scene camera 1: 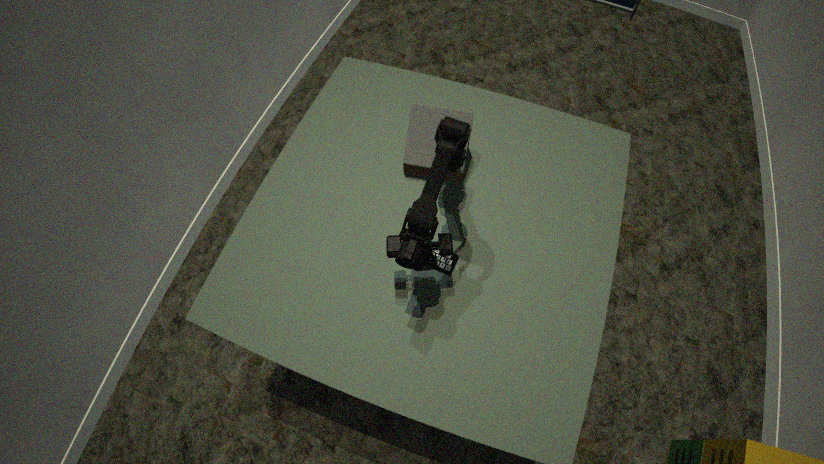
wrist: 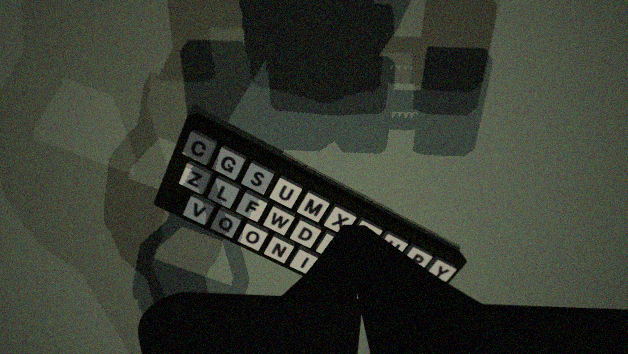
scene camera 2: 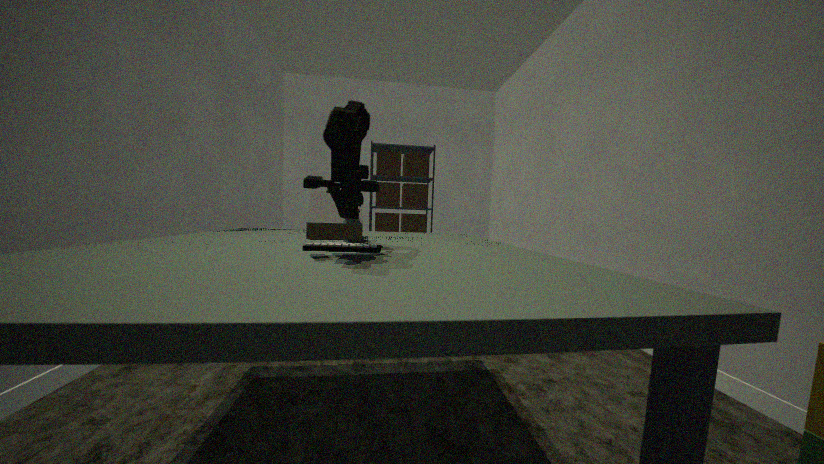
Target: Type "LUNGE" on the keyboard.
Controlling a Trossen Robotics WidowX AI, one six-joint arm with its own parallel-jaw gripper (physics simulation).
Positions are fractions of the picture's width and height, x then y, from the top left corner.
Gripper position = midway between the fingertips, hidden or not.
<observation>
I see my gripper (scene camera 2: 0.42,0.47) and a black keyboard (wrist: 0.34,0.51).
My gripper is seen too in scene camera 1 (scene camera 1: 0.51,0.55) and in the wrist view (wrist: 0.56,0.67).
</observation>
